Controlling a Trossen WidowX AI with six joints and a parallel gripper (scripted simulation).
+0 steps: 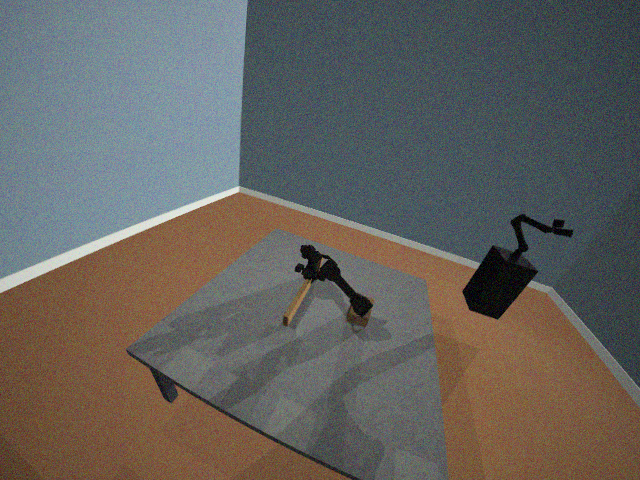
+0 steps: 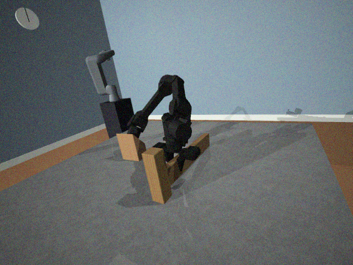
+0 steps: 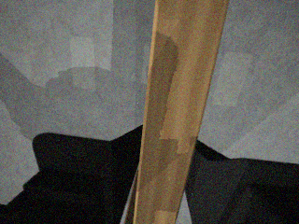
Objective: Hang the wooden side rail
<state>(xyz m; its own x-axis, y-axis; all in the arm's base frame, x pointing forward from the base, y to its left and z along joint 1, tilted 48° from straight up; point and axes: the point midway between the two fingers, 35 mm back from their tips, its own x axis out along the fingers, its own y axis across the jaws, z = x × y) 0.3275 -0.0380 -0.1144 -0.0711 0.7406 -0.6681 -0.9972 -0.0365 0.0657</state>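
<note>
Right now the headboard post is 12 cm to the right of my gripper tip and 4 cm above it.
</note>
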